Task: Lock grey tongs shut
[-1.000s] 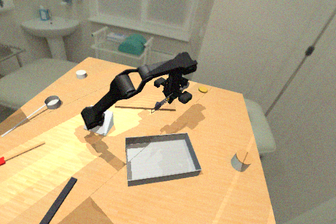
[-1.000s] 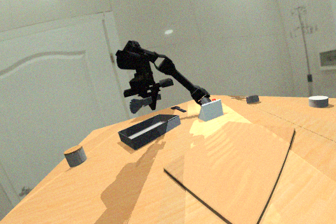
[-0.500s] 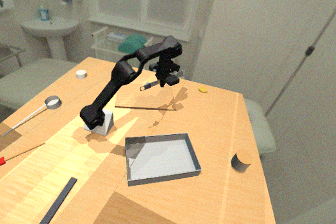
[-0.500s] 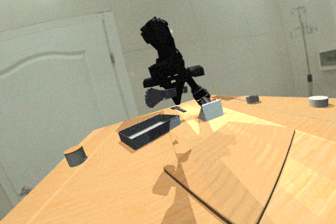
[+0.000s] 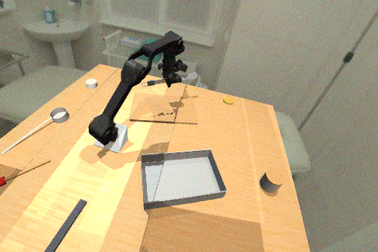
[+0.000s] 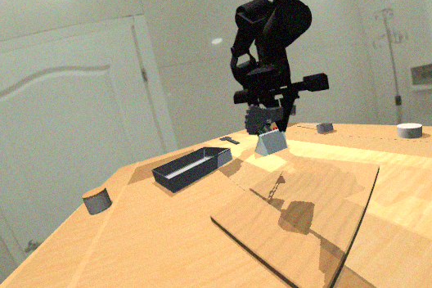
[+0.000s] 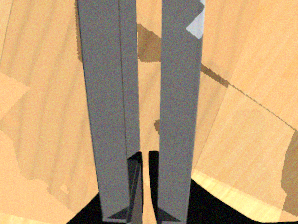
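Right now the wooden board is 150 mm below my gripper tip, 10 mm to the left of it and 10 mm behind it. Round my gripper tip: roasting tin 400 mm to the right, 170 mm ahead, 130 mm below; red-handled tool 580 mm to the right, 420 mm behind, 150 mm below; white cylinder 500 mm behind, 140 mm below, 60 mm to the left.
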